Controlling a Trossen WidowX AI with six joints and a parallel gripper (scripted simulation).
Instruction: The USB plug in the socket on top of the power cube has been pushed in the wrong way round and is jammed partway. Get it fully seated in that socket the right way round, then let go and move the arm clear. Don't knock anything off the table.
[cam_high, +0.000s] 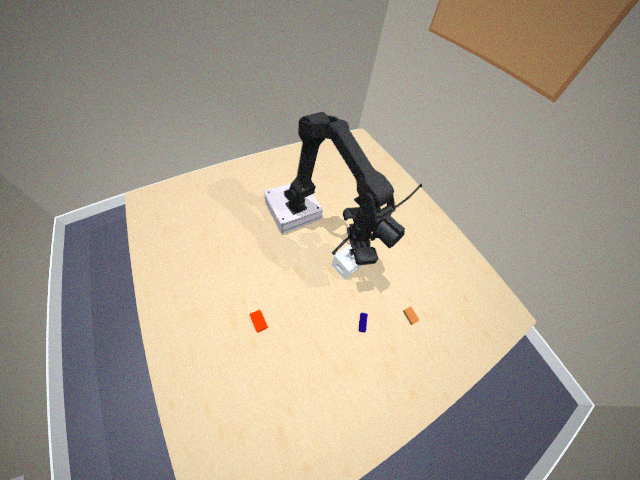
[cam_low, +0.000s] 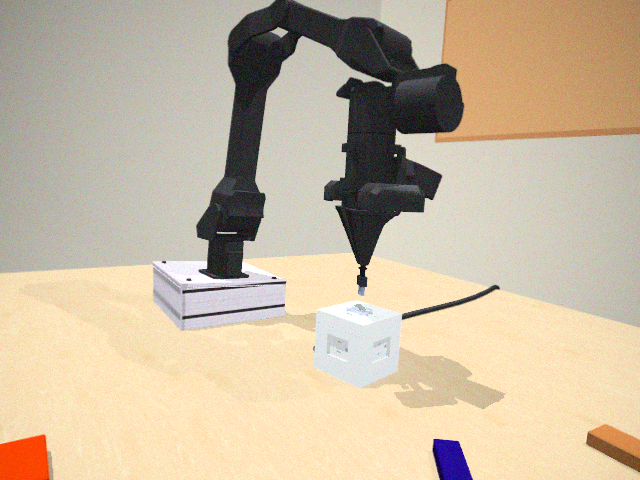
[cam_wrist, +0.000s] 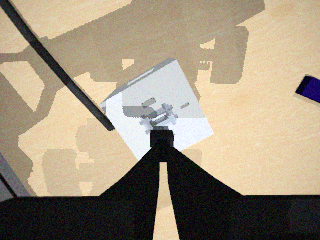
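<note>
Now: the dark USB plug 20 mm below my gripper tip. Round my gripper tip: blue block: 200 mm ahead, 130 mm below, 80 mm to the right; then orange-red block: 360 mm to the right, 130 mm below, 10 mm ahead; then tan block: 280 mm ahead, 130 mm below, 80 mm to the left.
</note>
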